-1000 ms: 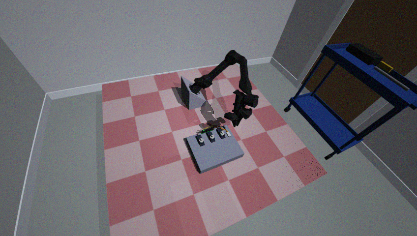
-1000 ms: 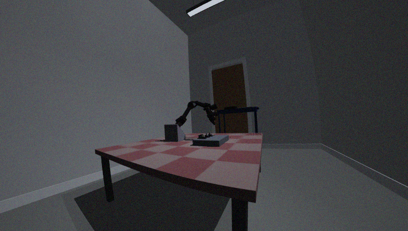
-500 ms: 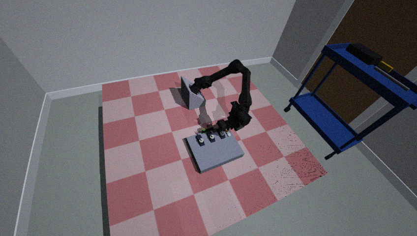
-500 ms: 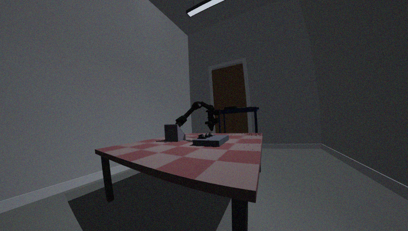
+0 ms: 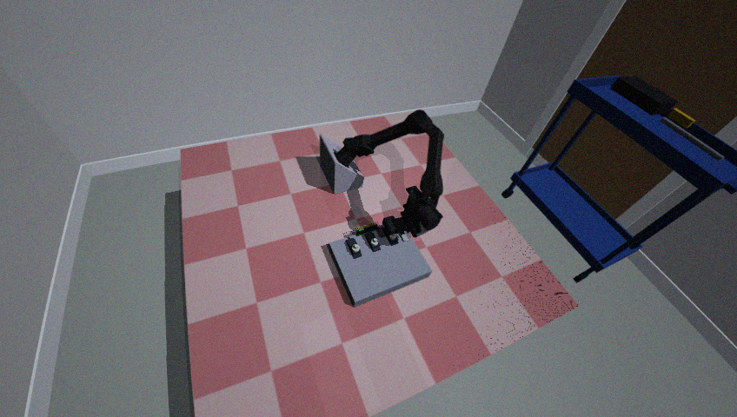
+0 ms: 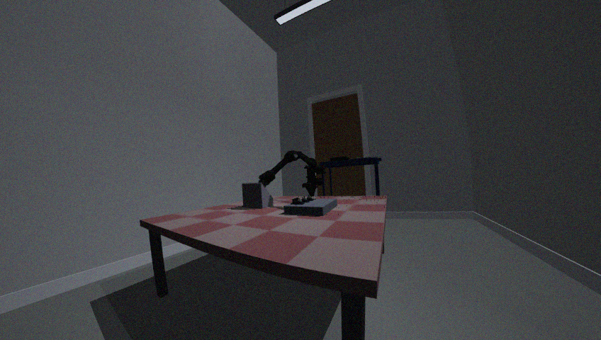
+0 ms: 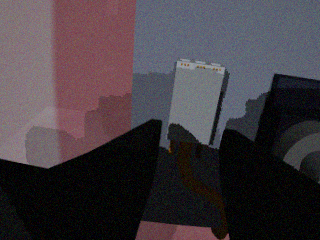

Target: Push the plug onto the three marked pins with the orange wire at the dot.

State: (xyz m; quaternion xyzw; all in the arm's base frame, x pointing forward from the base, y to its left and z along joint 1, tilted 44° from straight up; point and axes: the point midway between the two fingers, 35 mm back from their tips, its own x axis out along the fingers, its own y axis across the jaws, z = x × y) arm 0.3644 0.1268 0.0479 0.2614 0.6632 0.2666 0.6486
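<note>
The green band is 60 mm behind my gripper tip, 150 mm to the right of it and 10 mm above it. From my gripper tip the other things lie so: grey printed holder 100 mm ahead, 120 mm to the right, 40 mm below.
</note>
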